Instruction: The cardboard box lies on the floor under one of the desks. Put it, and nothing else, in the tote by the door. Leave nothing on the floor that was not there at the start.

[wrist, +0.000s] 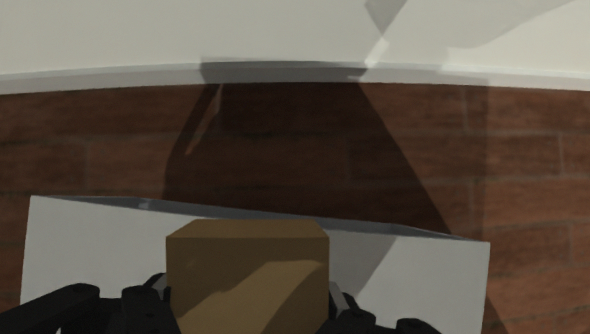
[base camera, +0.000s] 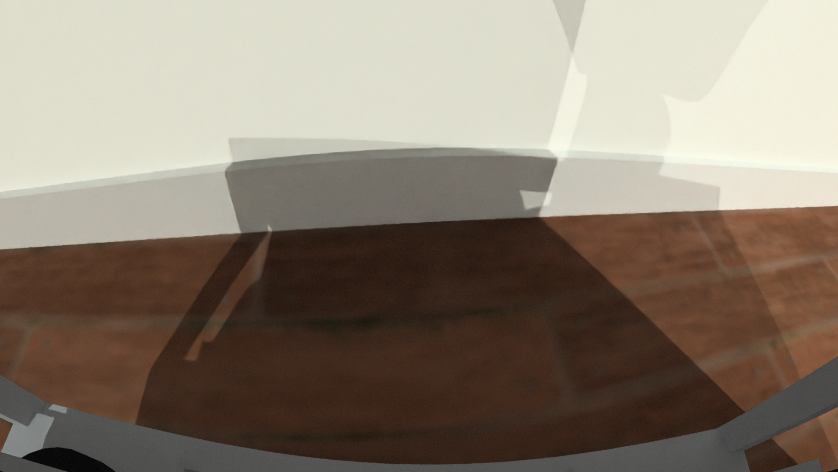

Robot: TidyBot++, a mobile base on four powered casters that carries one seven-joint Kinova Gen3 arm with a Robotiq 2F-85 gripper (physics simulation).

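Frame: origin at the arm's base, x ahead, y up, z right, level; millimetres.
Seen in the pictures: gripper, fingertip midpoint: [wrist: 253, 294].
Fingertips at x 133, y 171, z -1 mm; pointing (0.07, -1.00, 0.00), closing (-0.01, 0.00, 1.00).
Pixels of each thing's top centre, then the offset from my fingertips to it. "spot": a spot on its surface instead. Level surfaces: height alone.
- cardboard box, surface spot: [wrist: 247, 265] spot: dx +20, dy +35, dz -2 mm
- baseboard, surface spot: [base camera: 105, 211] [wrist: 121, 79] spot: dx +251, dy -516, dz -327 mm
- Brown plank floor, surface height: dy -568 mm
The cardboard box [wrist: 247, 265] is brown and sits at the bottom middle of the wrist view, between the two black fingers. My gripper [wrist: 253, 293] is shut on it, one finger at each side, and holds it above the pale top of my mobile base [wrist: 90, 240]. The gripper does not show in the base camera view. The tote by the door does not show in either view.
A pale wall [base camera: 293, 70] [wrist: 125, 30] with a baseboard [base camera: 105, 211] [wrist: 125, 76] runs across close in front of the base. Brown plank floor [base camera: 410, 363] [wrist: 280, 155] lies between, with dark shadows of the robot. The base's grey front frame [base camera: 293, 448] shows at the bottom.
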